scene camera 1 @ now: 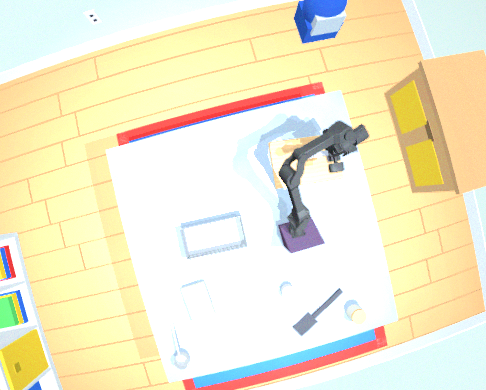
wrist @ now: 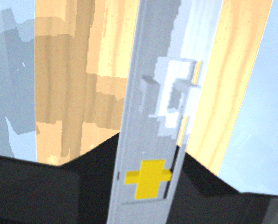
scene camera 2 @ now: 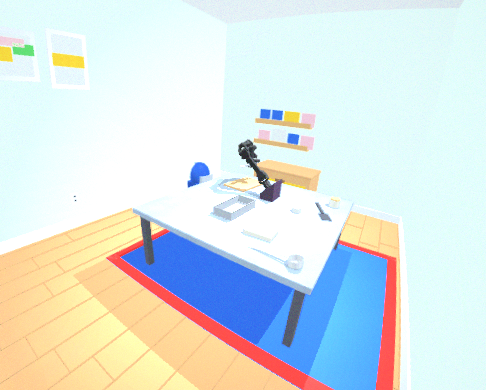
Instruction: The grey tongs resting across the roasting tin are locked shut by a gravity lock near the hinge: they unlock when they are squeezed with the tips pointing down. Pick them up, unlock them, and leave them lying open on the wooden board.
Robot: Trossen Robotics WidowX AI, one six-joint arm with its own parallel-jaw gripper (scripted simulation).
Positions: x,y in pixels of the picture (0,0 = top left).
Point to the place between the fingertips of my gripper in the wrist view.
143,143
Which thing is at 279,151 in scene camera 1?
A wooden board.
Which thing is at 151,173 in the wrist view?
A yellow lock piece.
